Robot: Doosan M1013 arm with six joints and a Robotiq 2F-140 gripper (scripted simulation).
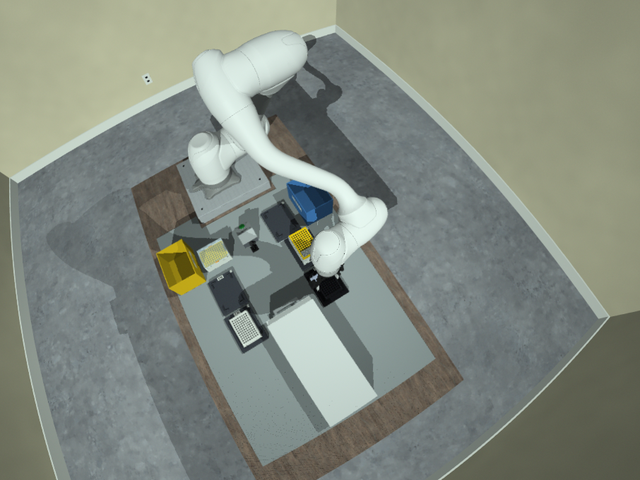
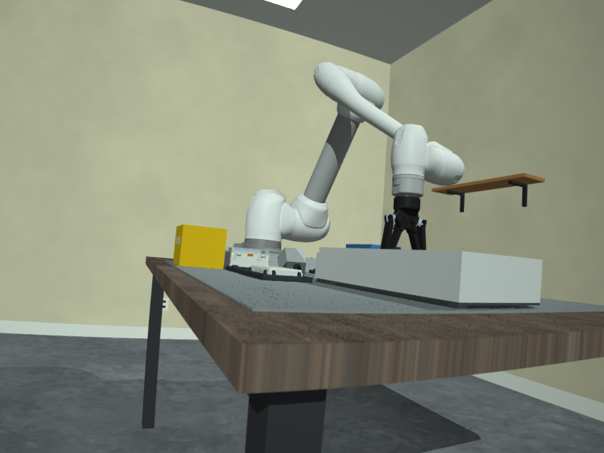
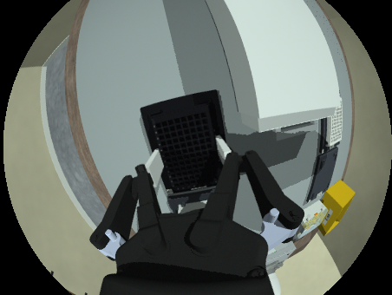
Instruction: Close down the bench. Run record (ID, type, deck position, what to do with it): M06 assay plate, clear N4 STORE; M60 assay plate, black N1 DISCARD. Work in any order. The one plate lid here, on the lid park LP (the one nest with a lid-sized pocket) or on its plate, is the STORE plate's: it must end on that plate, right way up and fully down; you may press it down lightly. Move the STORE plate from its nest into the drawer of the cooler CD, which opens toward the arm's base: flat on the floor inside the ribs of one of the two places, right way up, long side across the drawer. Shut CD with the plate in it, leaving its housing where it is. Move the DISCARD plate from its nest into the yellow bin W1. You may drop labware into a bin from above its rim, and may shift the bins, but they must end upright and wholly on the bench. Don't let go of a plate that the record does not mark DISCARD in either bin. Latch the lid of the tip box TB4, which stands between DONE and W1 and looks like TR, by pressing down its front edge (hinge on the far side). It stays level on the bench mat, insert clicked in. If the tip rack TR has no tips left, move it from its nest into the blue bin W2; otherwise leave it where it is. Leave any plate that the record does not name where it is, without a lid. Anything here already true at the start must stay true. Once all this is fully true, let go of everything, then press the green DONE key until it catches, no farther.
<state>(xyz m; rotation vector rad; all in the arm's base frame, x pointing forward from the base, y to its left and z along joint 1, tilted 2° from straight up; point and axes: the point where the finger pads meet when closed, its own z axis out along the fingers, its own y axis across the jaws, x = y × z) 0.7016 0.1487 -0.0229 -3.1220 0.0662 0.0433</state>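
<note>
My hand is 4 cm above the black nest. From my hand the other things lie so: black assay plate: 2 cm below; plate lid: 19 cm to the right, 11 cm ahead, 3 cm below; tip rack TR: 18 cm behind, 1 cm to the left, 1 cm above.
</note>
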